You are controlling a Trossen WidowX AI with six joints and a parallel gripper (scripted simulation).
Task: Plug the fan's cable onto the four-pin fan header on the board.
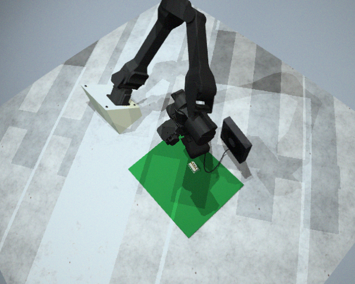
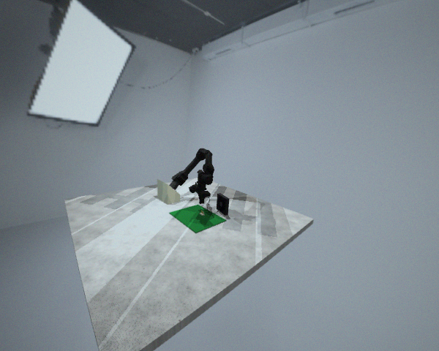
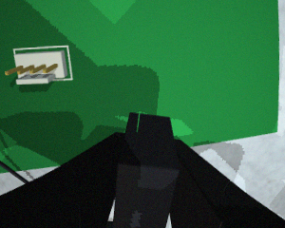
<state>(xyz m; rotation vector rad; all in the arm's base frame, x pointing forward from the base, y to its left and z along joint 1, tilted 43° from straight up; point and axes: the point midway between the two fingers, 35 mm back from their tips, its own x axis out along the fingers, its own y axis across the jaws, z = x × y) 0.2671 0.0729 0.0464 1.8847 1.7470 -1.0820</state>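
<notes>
Now: gripper tip 3 cm to the right of the black cable, 2 cm below it and 1 cm short of it. From my gripper tip the other things lie so: black plug 1 cm to the left, 1 cm above; white four-pin fan header 6 cm below, 6 cm ahead, 3 cm to the right; green board 8 cm to the right, 8 cm below, 7 cm ahead.
</notes>
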